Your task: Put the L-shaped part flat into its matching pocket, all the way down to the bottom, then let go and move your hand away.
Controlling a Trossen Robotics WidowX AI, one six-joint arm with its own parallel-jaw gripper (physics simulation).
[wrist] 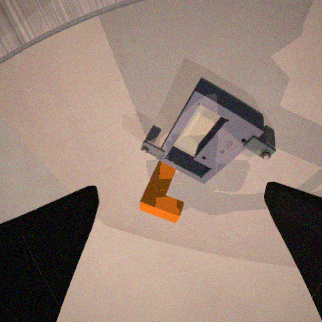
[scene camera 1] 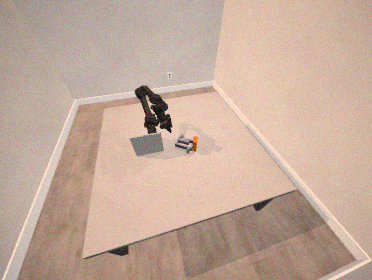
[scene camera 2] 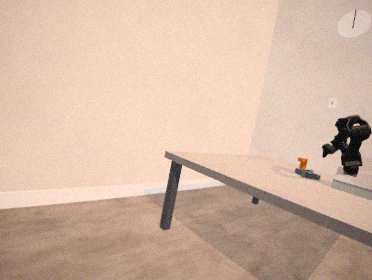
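Observation:
The orange L-shaped part stands upright on end, with its short arm at the top, close beside the pocket block. The grey-lilac block lies on the table; its recess has a cream floor and dark side walls, and the part is outside it. My gripper is open and empty, above the table and apart from the part. In the wrist view the part shows between the fingertips, left of the middle, with the block beyond it.
Two small grey brackets with screws stick out from opposite sides of the block. A grey slab stands by the arm's base. The table has an edge at the wrist view's upper left. Shadows cross the block.

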